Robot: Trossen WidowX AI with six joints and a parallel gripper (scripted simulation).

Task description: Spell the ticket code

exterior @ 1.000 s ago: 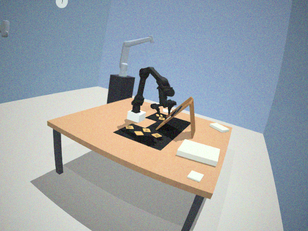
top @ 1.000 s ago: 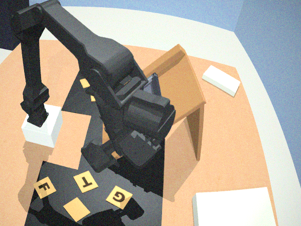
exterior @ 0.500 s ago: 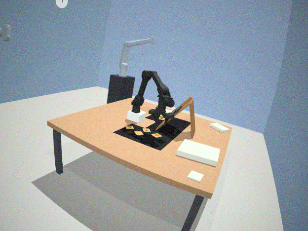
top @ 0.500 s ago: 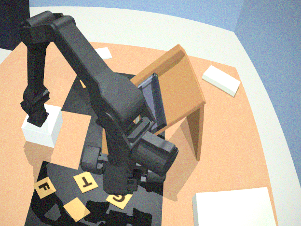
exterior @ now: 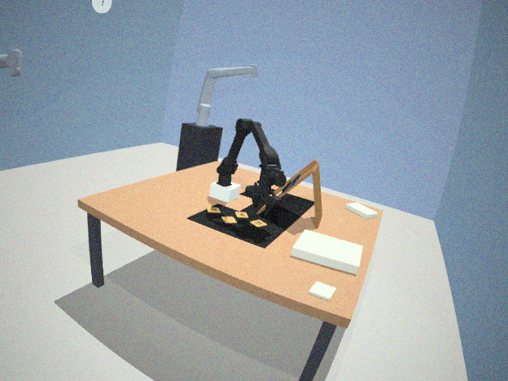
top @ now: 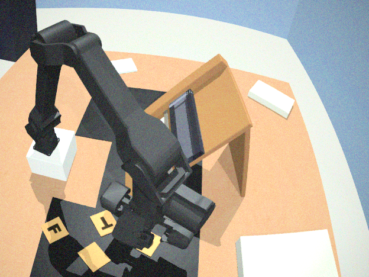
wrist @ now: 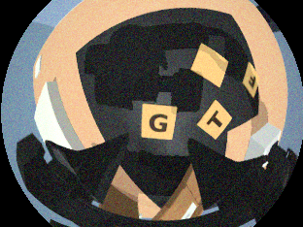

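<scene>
My gripper tip is 5 cm above the g tile. Also, from my gripper tip: white ticket (25 cm to the left, 6 cm behind, 4 cm above); then black mat (16 cm to the left, 13 cm behind, 6 cm below); then large white slab (37 cm ahead, 4 cm below).
</scene>
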